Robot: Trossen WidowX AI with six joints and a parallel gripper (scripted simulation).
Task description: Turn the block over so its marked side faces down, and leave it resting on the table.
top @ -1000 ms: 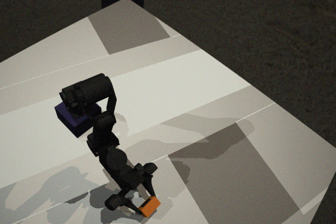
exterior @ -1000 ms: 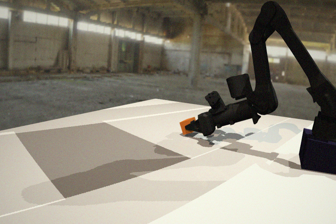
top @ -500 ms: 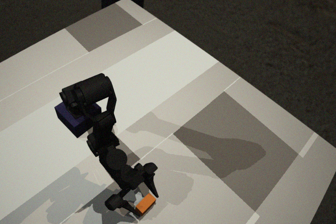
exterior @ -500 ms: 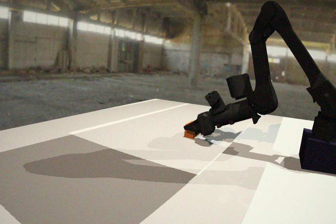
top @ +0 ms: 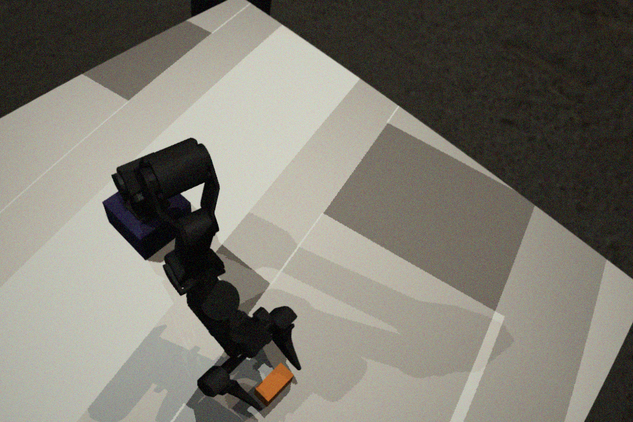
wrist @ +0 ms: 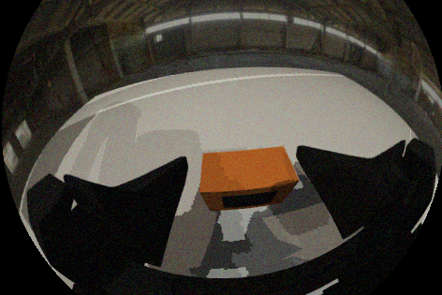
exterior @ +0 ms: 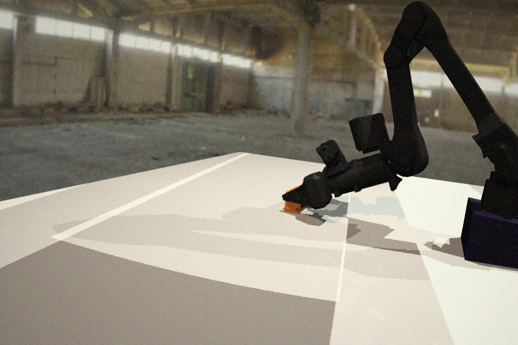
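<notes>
Now: the orange block 20 mm behind my gripper tip and 10 mm below it.
</notes>
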